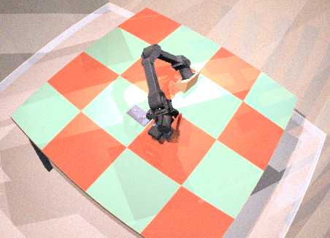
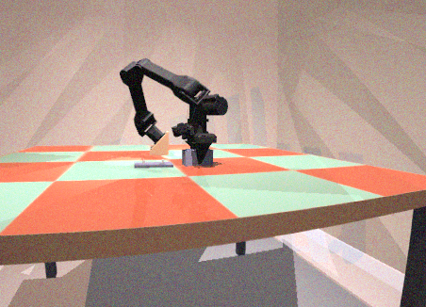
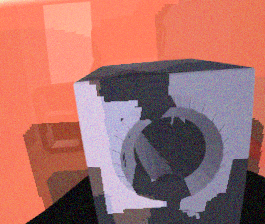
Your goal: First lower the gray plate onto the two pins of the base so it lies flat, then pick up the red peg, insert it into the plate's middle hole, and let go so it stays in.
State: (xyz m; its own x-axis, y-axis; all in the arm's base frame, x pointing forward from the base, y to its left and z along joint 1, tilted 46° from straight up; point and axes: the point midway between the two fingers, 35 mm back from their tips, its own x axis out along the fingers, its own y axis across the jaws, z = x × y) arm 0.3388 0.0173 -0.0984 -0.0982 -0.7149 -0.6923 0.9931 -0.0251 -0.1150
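The flat base is 150 mm to the right of my gripper tip. From my gripper tip the other things lie so: gray plate (30 mm above); red peg (100 mm behind, 30 mm to the left, 30 mm above).
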